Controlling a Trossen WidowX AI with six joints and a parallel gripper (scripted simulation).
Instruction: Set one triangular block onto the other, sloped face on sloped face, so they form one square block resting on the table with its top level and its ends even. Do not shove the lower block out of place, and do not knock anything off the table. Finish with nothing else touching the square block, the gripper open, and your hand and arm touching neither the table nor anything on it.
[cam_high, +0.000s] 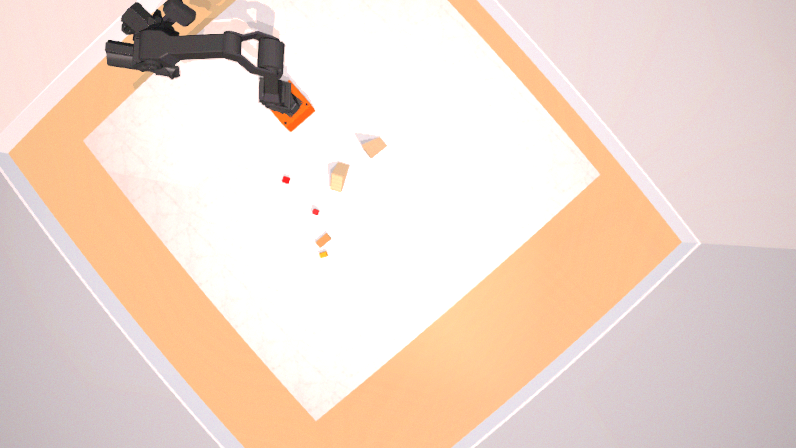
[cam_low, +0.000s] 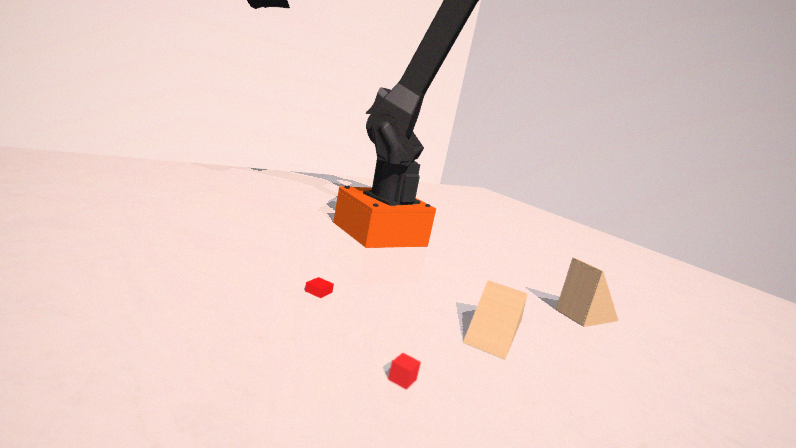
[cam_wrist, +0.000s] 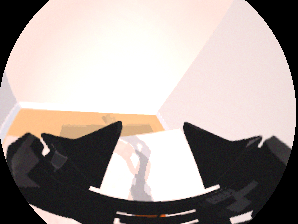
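Right now my gripper tip is 560 mm short of the triangular block, 320 mm above it and 70 mm to the left of it. From my gripper tip the other things lie so: yellow piece (680 mm ahead, 340 mm below, 310 mm to the right).
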